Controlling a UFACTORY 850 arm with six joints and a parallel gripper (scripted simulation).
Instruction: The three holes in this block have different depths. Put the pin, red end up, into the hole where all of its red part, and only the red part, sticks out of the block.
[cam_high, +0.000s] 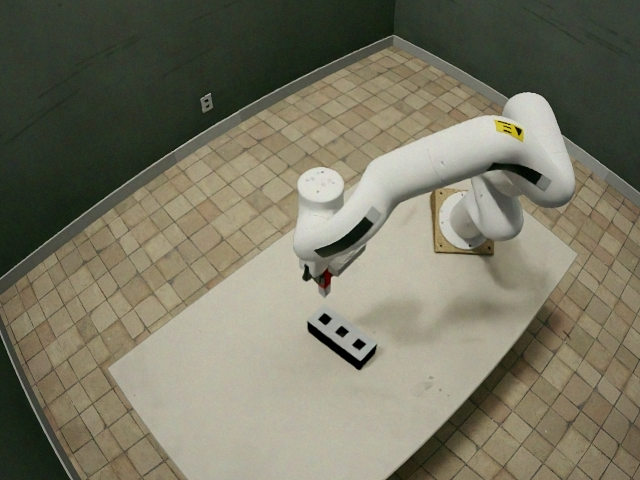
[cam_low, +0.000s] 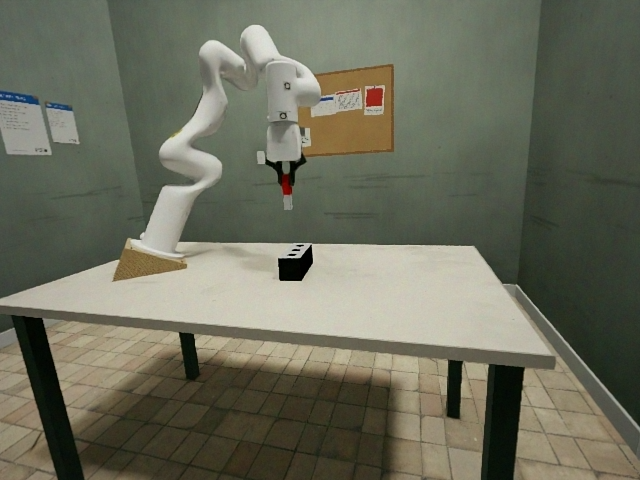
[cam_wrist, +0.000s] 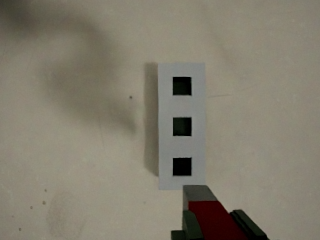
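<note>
Now: the black block 270 mm below my hand and 60 mm to the left of it. The rest, counted from my hand: pin (10 mm below).
</note>
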